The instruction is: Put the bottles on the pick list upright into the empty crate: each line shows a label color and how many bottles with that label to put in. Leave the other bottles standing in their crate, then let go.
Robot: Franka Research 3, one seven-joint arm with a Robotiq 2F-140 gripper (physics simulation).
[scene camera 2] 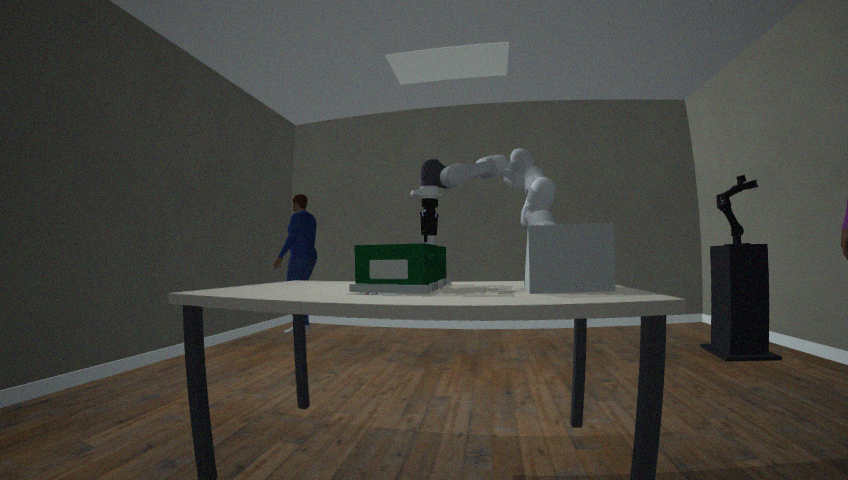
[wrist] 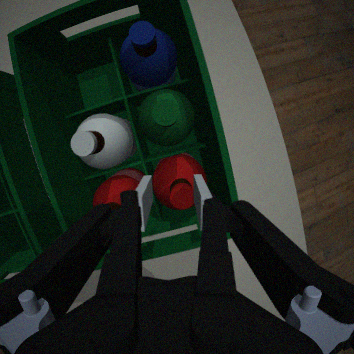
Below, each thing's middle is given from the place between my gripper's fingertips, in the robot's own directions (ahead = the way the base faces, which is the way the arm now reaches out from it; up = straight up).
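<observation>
From my hand, you'd find the green bottle (wrist: 165, 117) 80 mm below, 70 mm ahead and 10 mm to the right, and there's also the blue bottle (wrist: 147, 55), which is 80 mm below my hand and 160 mm ahead of it.
</observation>
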